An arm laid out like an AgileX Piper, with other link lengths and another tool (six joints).
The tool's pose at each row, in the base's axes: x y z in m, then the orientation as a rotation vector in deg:
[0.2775, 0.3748, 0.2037, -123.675, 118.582, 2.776]
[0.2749, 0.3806, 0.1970, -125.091, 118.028, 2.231]
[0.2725, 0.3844, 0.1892, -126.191, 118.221, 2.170]
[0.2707, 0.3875, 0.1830, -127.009, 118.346, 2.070]
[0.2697, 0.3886, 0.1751, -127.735, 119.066, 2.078]
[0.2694, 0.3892, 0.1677, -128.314, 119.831, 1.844]
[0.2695, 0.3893, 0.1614, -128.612, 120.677, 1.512]
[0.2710, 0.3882, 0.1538, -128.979, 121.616, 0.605]
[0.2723, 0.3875, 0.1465, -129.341, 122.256, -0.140]
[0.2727, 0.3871, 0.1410, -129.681, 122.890, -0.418]
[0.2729, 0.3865, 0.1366, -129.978, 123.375, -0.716]
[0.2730, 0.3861, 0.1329, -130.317, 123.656, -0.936]
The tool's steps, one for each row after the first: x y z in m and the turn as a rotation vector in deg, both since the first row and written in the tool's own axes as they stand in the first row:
[-0.0050, 0.0030, 0.0072, -0.263, 0.666, -0.932]
[-0.0079, 0.0059, 0.0152, -0.929, 1.329, -1.326]
[-0.0103, 0.0081, 0.0216, -1.391, 1.839, -1.629]
[-0.0104, 0.0097, 0.0294, -2.125, 2.549, -1.592]
[-0.0101, 0.0106, 0.0368, -2.688, 3.322, -1.483]
[-0.0094, 0.0111, 0.0430, -3.090, 4.041, -1.218]
[-0.0072, 0.0103, 0.0505, -3.318, 5.106, -0.969]
[-0.0056, 0.0096, 0.0578, -3.483, 5.944, -0.855]
[-0.0044, 0.0097, 0.0632, -3.844, 6.552, -0.712]
[-0.0033, 0.0099, 0.0675, -4.104, 7.074, -0.623]
[-0.0024, 0.0102, 0.0711, -4.326, 7.478, -0.645]

